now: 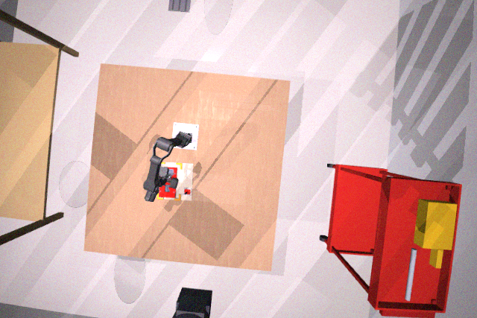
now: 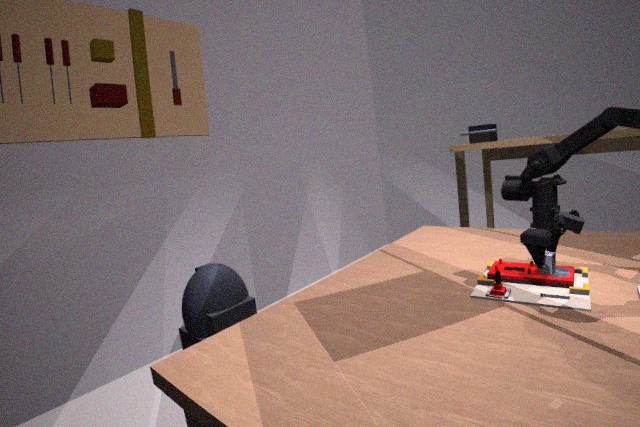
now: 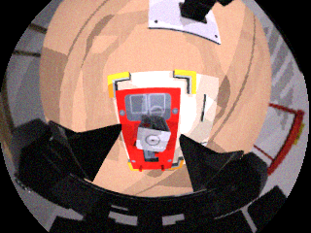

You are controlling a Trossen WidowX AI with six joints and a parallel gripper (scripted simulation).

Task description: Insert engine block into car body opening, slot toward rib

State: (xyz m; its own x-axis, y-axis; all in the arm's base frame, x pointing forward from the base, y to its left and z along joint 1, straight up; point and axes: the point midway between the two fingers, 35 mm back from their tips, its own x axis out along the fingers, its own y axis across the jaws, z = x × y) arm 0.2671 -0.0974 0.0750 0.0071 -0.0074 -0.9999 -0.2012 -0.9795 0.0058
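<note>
The engine block lies 10 mm to the left of my gripper tip.
</note>
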